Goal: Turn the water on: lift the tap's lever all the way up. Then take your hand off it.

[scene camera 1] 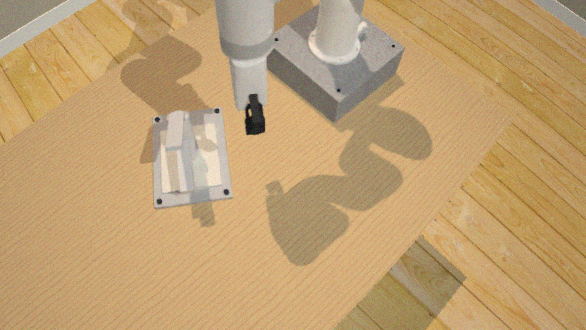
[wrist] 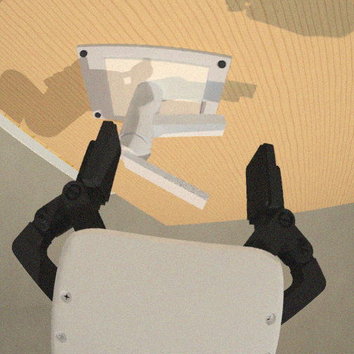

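Where they show: gripper, fingertip midpoint: (scene camera 1: pixel 252 110); arm's base, origin of the base link: (scene camera 1: pixel 334 45).
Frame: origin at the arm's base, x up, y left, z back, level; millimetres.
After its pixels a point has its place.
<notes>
The tap stands on a pale base plate (scene camera 1: pixel 227 172) @(x -89, y 79, z -383 mm) (wrist: pixel 150 51) with dark corner screws. Its column (wrist: pixel 140 117) carries a straight spout (scene camera 1: pixel 186 170) @(x -12, y 61, z -463 mm) (wrist: pixel 190 125). The flat lever (scene camera 1: pixel 175 131) @(x 85, y 36, z -450 mm) (wrist: pixel 167 181) is hinged at the column's top. In the wrist view it slants away from the spout, its free end raised well clear of it. My gripper (scene camera 1: pixel 255 131) (wrist: pixel 186 144) is open and empty. In the scene view it is to the right of the plate, apart from the tap. In the wrist view the lever shows between the spread fingers, farther off.
The grey base block (scene camera 1: pixel 305 75) @(x -13, y 24, z -114 mm) of the arm stands on the wooden table (scene camera 1: pixel 100 250) @(x -97, y 52, z -703 mm) (wrist: pixel 300 125), behind and to the right of the tap. Shadows of the arm fall on the table and across the plate. The table's edge and the floor (scene camera 1: pixel 520 200) show at the right.
</notes>
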